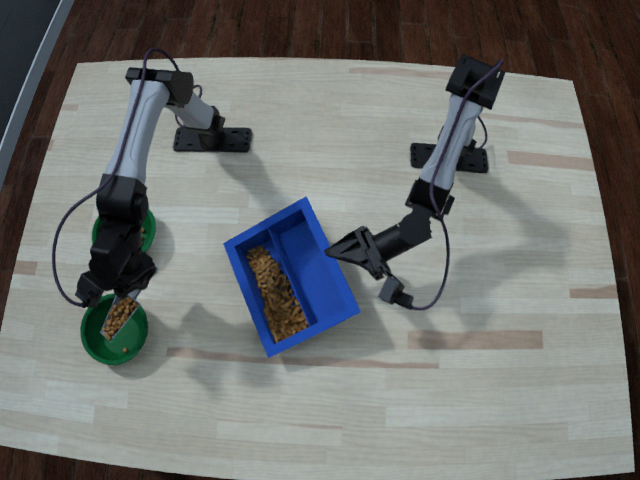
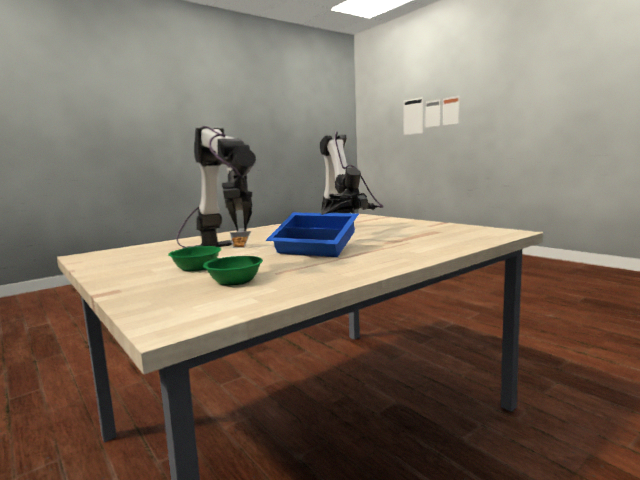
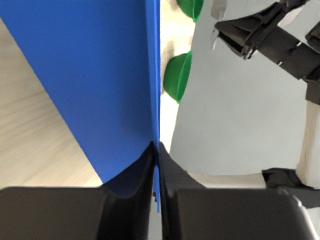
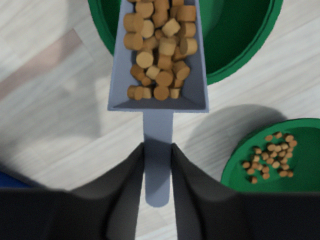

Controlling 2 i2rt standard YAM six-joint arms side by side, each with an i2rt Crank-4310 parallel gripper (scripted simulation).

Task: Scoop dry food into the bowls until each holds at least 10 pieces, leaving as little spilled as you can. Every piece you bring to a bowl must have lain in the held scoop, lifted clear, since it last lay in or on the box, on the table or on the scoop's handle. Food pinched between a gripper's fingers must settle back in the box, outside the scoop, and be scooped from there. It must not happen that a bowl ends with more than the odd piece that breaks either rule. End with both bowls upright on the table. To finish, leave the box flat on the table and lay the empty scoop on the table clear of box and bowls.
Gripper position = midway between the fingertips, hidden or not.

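My left gripper [image 1: 325, 253] is visible to me, and image 3 shows it too [image 3: 156, 144]. I see my right gripper [image 1: 141, 285] as well; it also appears in image 3 [image 3: 215, 26] and in image 4 [image 4: 158, 145]. A blue box [image 1: 316, 290] is here, and I find the box again in image 2 [image 2: 295, 235] and in image 3 [image 3: 102, 72]. Then there is a green bowl [image 2: 199, 255], and there is a green bowl [image 1: 96, 345].
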